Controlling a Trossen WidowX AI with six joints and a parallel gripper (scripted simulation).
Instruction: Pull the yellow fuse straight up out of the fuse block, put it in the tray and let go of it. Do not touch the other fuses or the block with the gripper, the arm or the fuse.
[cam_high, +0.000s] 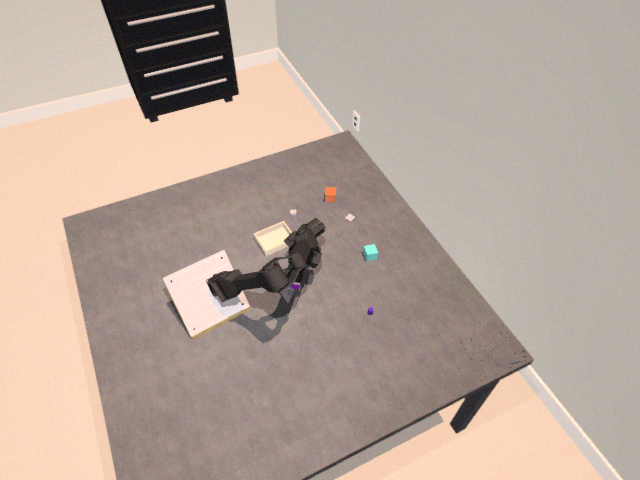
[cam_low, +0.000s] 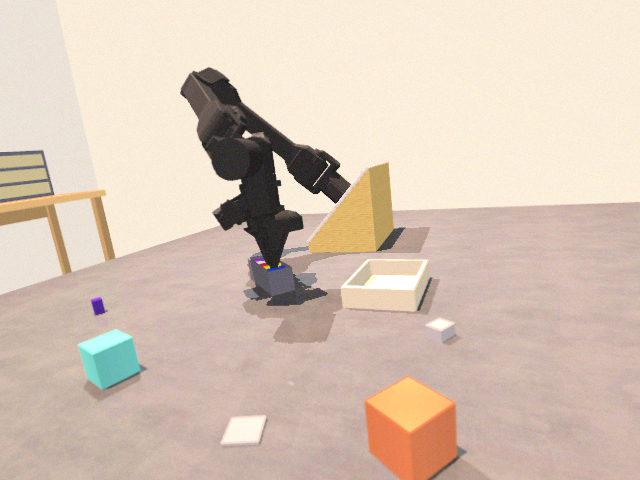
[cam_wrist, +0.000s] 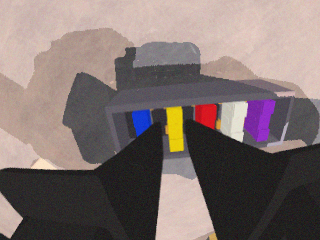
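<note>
The yellow fuse lies 1 cm below my gripper tip. The rest, counted from my gripper tip: blue fuse 1 cm ahead, 1 cm to the left, 1 cm below; then white fuse 3 cm behind, 3 cm to the right, 1 cm below; then red fuse 2 cm behind, 2 cm to the right, 1 cm below.
</note>
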